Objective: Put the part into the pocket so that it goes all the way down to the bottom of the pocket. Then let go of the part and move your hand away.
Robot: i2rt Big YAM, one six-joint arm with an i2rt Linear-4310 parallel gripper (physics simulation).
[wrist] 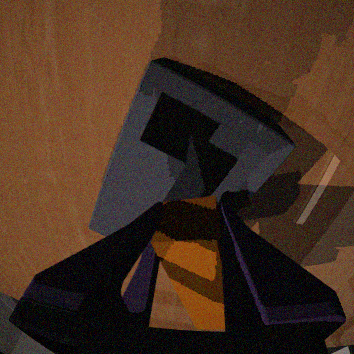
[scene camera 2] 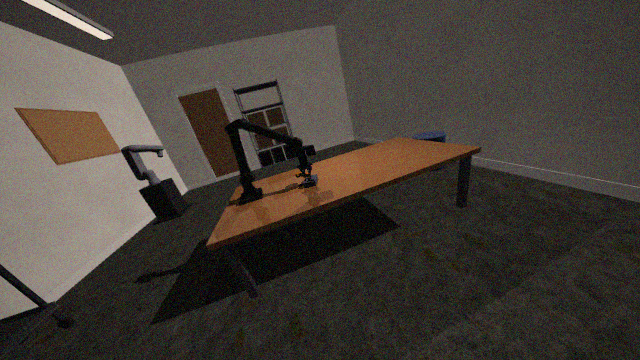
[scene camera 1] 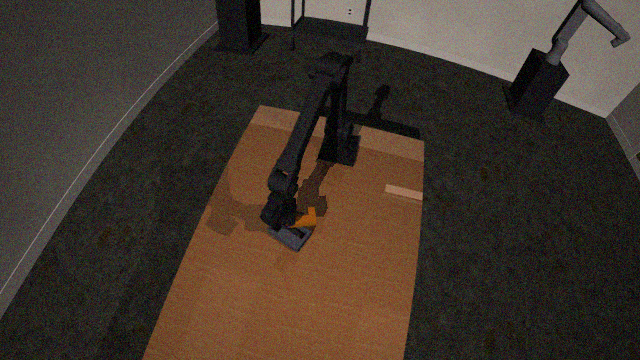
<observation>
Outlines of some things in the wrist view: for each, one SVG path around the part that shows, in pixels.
My gripper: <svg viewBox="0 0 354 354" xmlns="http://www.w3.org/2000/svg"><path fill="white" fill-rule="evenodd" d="M8 318L12 324L55 354L328 354L324 339L346 320L338 296L332 288L251 230L227 203L221 202L219 224L225 331L149 327L159 258L150 241L159 224L163 208L161 201L155 202L122 228L36 273ZM141 254L138 265L121 296L122 282Z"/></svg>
An orange part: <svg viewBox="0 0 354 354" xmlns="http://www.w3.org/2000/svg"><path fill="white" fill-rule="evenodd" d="M216 195L163 201L159 224L150 241L196 329L225 329L220 224Z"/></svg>
</observation>
